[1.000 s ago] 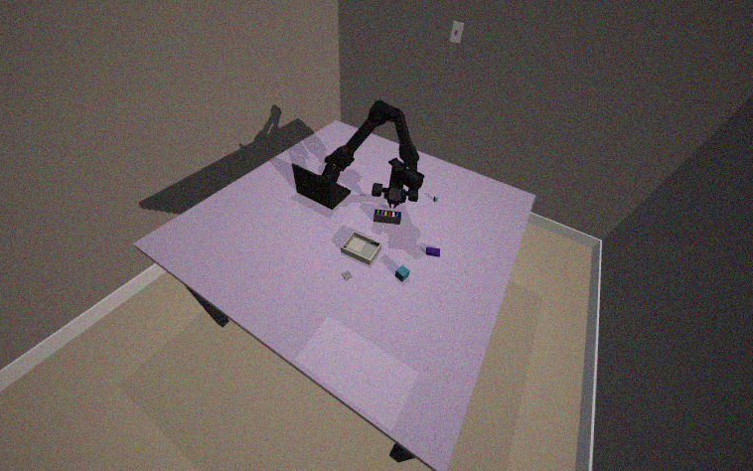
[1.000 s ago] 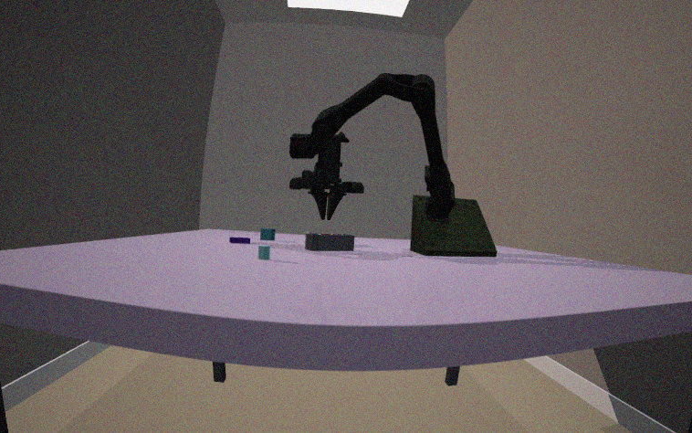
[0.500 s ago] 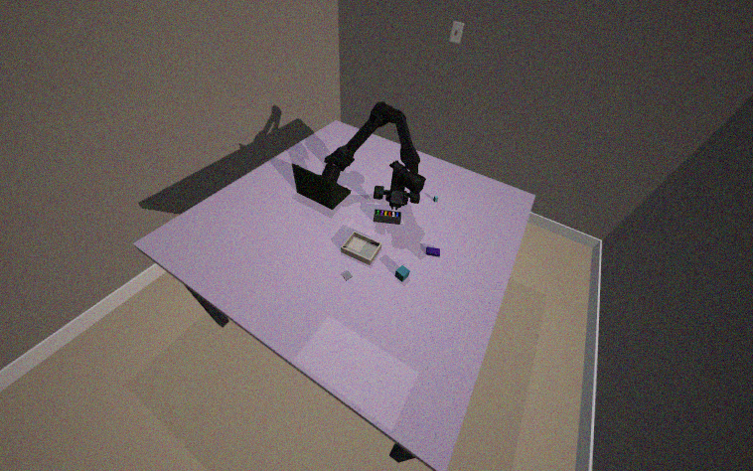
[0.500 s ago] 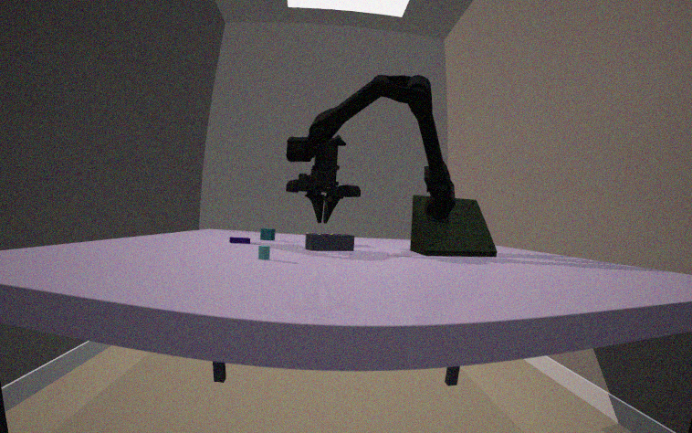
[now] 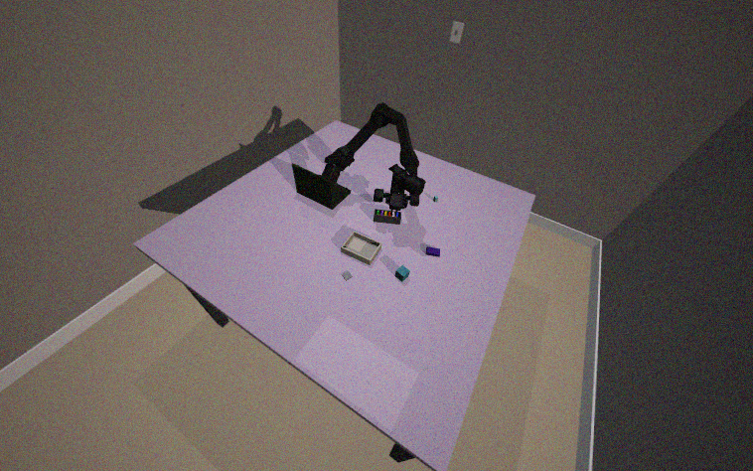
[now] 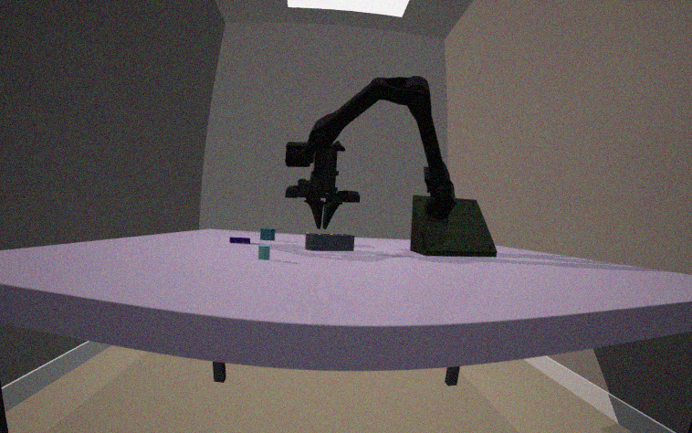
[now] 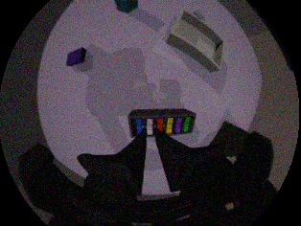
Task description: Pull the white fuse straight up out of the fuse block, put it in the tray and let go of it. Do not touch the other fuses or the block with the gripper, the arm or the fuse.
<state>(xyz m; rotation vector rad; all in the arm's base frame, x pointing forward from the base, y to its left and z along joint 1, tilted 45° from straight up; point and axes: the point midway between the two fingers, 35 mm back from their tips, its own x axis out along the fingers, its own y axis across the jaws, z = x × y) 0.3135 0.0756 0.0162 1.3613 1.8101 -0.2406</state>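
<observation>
My gripper tip is now 3 cm above the white fuse. From my gripper tip the other things lie so: small teal piece 25 cm to the left, 9 cm ahead, 4 cm below; beige tray 22 cm to the right, 5 cm below, 1 cm behind; purple block 23 cm ahead, 5 cm to the right, 5 cm below.
</observation>
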